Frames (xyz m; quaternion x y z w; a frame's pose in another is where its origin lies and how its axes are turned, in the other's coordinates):
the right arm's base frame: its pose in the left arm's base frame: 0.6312 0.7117 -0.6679 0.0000 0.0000 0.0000 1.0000
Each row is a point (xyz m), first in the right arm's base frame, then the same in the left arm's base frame.
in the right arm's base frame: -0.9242 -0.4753 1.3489
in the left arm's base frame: -0.2930 0.2364 0.6810
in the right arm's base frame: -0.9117 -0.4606 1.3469
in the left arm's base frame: -0.2805 0.2511 0.6790
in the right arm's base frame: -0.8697 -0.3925 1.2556
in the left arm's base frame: -0.2385 0.3192 0.5877
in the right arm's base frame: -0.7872 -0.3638 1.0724
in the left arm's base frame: -0.1560 0.3479 0.4045
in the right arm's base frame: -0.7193 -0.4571 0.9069
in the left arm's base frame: -0.0881 0.2546 0.2390
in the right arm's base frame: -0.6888 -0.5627 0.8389
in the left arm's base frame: -0.0576 0.1490 0.1710
